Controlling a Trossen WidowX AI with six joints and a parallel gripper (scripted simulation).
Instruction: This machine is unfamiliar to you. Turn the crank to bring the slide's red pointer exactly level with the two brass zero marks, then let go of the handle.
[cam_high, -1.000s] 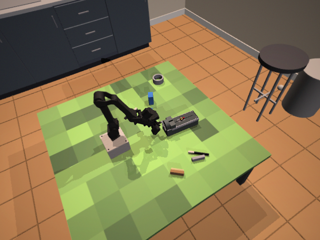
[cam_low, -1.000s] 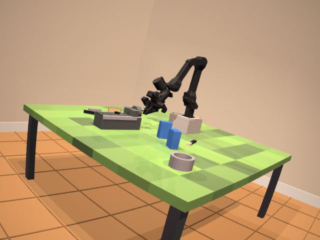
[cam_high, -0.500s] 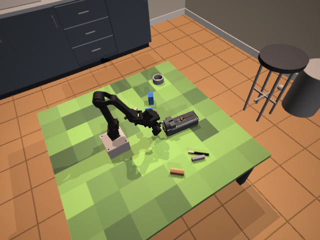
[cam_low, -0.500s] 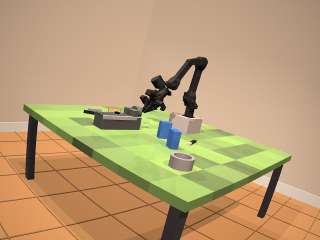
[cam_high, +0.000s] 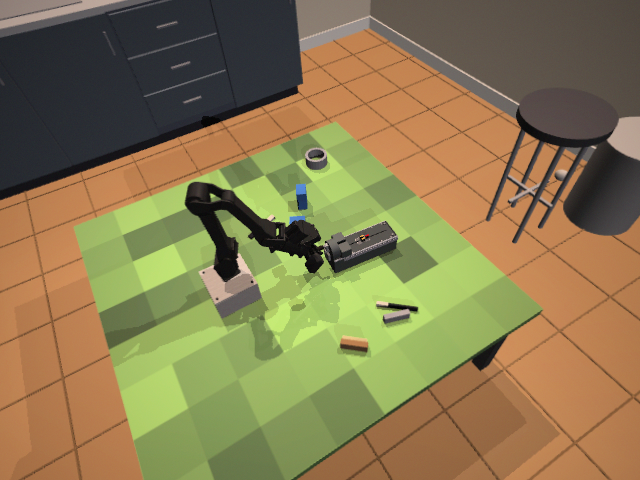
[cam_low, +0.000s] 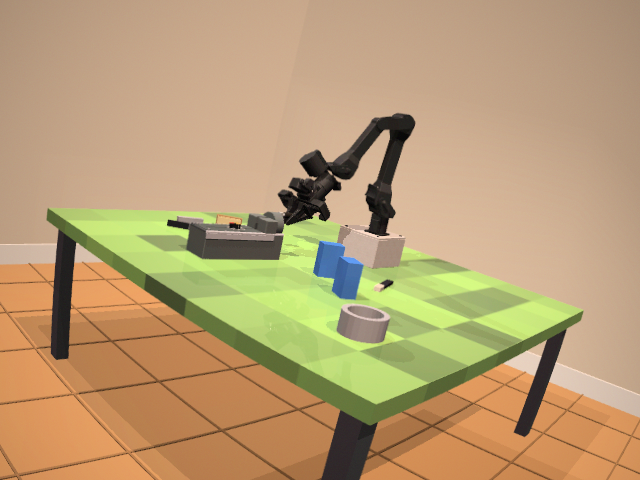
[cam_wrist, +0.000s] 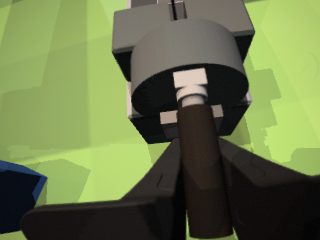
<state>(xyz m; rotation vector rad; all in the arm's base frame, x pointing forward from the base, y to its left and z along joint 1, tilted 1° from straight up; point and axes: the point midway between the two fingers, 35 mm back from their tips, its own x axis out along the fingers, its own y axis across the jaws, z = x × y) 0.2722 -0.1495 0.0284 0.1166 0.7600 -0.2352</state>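
The red pointer is 180 mm ahead of my gripper tip, 50 mm to the right of it and 10 mm below it. From my gripper tip the other things lie so: crank handle (20 mm behind, 20 mm above); grey bar (40 mm ahead, 330 mm to the right, 80 mm below); wooden block (130 mm behind, 310 mm to the right, 80 mm below).
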